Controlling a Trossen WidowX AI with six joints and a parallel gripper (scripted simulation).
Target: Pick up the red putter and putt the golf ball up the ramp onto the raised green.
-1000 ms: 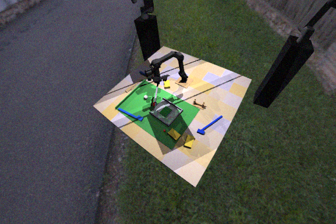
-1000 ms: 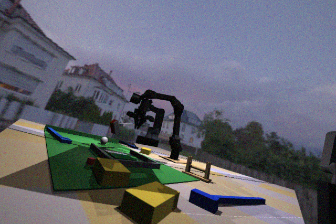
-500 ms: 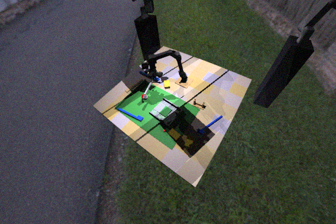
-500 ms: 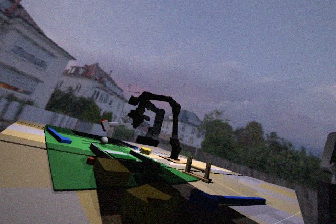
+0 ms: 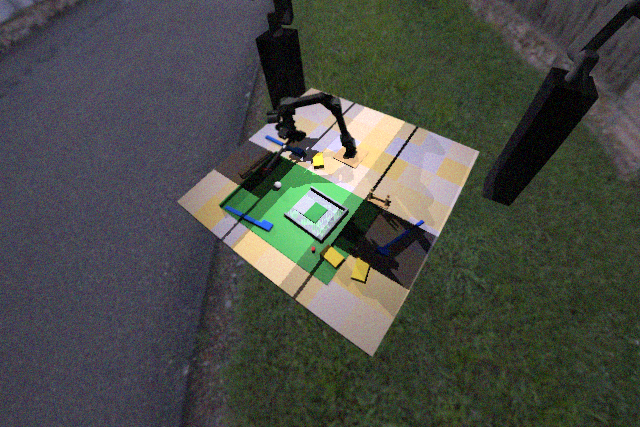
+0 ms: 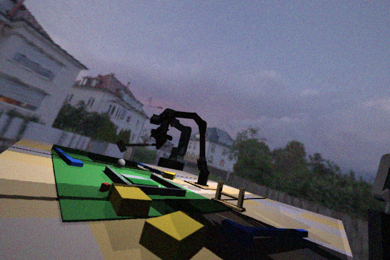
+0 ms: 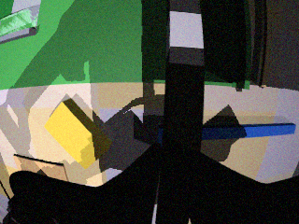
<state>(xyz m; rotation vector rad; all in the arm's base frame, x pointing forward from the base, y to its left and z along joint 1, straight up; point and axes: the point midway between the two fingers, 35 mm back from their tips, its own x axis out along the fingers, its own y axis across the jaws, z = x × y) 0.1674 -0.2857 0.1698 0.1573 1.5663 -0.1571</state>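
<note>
Now: gripper tip 120 mm short of the red putter and 20 mm to the left of it. Also, from my gripper tip: green mat (300 mm ahead, 180 mm to the left, 140 mm below); then white golf ball (230 mm ahead, 20 mm to the left, 120 mm below); then small wooden stand (90 mm ahead, 550 mm to the left, 110 mm below).
</note>
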